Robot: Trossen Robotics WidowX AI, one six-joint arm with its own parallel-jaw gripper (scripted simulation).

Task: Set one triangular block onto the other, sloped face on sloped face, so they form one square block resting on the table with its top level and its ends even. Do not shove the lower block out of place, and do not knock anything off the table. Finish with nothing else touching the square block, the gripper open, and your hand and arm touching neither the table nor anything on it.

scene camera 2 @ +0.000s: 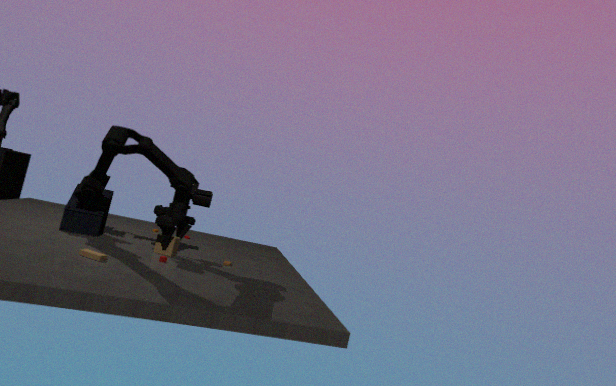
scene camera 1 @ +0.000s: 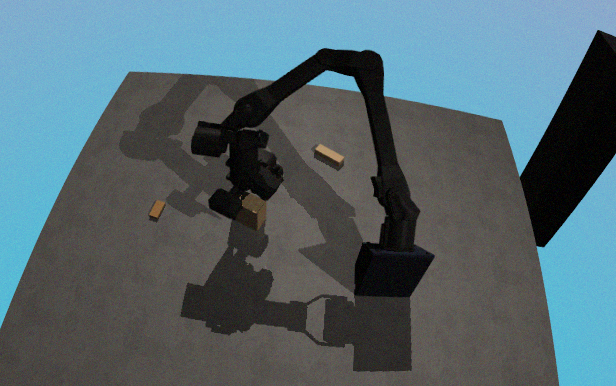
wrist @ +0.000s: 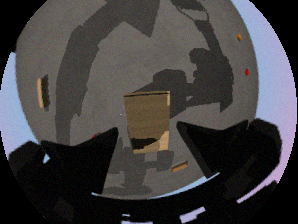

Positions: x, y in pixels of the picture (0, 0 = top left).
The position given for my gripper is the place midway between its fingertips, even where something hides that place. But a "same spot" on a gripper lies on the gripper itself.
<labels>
My gripper shows in scene camera 2, in scene camera 1 (243, 205) and in the wrist view. The same spot on my gripper: (wrist: 214, 151) is (scene camera 2: 180, 226).
</labels>
